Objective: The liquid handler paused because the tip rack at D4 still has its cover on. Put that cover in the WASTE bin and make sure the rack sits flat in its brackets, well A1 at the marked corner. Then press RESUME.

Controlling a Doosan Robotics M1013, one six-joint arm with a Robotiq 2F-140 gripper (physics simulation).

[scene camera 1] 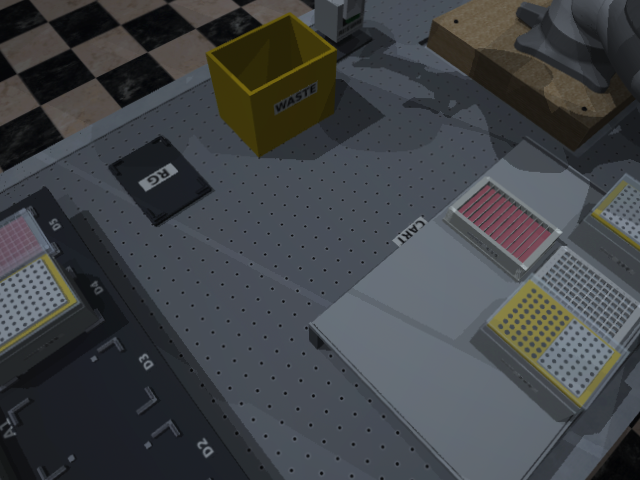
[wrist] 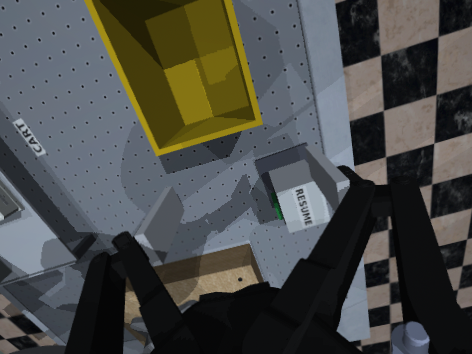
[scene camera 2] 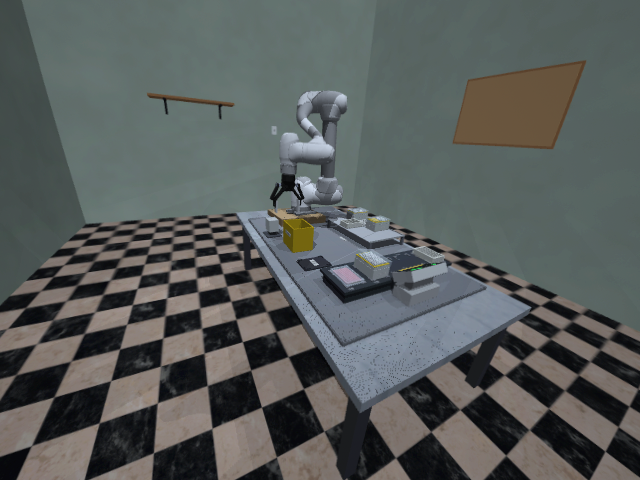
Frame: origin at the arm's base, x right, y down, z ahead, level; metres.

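Where they show: gripper, fingertip midpoint: (wrist: 240, 181) (scene camera 2: 287, 211); arm's base at its link origin: (scene camera 1: 575, 48) (scene camera 2: 300, 212).
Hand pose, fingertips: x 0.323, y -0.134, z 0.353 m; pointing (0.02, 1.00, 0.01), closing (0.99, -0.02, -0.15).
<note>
Each offset is from my fingertips to the top centre of the thing. "pt": to the spot under its first point.
The tip rack @[dx -0.076, dy +0.025, dz +0.610 m] (scene camera 1: 31, 297) (scene camera 2: 372, 262) stands at D4 on the dark deck (scene camera 1: 98, 413) (scene camera 2: 341, 293). Its top is white with a yellow border. Whether a clear cover is on it, and its A1 corner, I cannot tell. The yellow WASTE bin @[dx -0.003, dy +0.036, dz +0.120 m] (scene camera 1: 297, 118) (scene camera 2: 298, 238) (wrist: 251, 95) stands upright; light patches show inside, but no cover is distinct. The RESUME box @[dx +0.047, dy +0.066, dz -0.104 m] (scene camera 1: 330, 20) (scene camera 2: 271, 225) (wrist: 306, 207) stands beyond the bin, towards the arm's base. My gripper (scene camera 2: 288, 206) (wrist: 240, 181) is open and empty, above the table near the RESUME box, which appears nearer the right finger in the wrist view.
The black RG tray @[dx +0.039, dy +0.157, dz +0.347 m] (scene camera 1: 180, 191) (scene camera 2: 311, 265) lies between bin and deck. The raised cart @[dx -0.483, dy +0.105, dz +0.176 m] (scene camera 1: 403, 335) (scene camera 2: 369, 237) bears racks and a red-striped reservoir @[dx -0.421, dy +0.079, dz +0.116 m] (scene camera 1: 504, 224). The wooden base block (scene camera 1: 496, 62) (wrist: 220, 280) is near the RESUME box. The handler's screen unit @[pt dx -0.102, dy +0.040, dz +0.811 m] (scene camera 2: 419, 276) stands beside the deck.
</note>
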